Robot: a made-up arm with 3 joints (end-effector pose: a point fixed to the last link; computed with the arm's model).
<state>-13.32 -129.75 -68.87</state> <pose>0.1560 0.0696 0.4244 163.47 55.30 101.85</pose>
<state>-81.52 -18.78 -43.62</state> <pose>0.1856 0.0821 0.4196 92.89 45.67 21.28</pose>
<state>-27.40 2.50 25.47</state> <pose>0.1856 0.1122 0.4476 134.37 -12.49 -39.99</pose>
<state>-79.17 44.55 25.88</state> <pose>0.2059 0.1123 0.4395 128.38 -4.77 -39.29</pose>
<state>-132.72 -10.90 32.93</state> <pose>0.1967 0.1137 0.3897 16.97 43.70 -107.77</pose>
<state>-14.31 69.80 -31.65</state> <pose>0.1690 0.0884 0.4456 -81.24 -70.02 164.96</pose>
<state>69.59 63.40 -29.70</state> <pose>0.1420 0.0894 0.4166 -94.68 6.92 176.46</pose>
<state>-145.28 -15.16 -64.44</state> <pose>0.1831 0.0716 0.4012 -166.74 52.06 123.93</pose>
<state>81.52 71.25 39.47</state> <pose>0.1310 0.1147 0.3883 -38.06 2.14 -132.87</pose>
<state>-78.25 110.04 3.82</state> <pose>0.1919 0.1053 0.4453 176.97 -65.51 -72.15</pose>
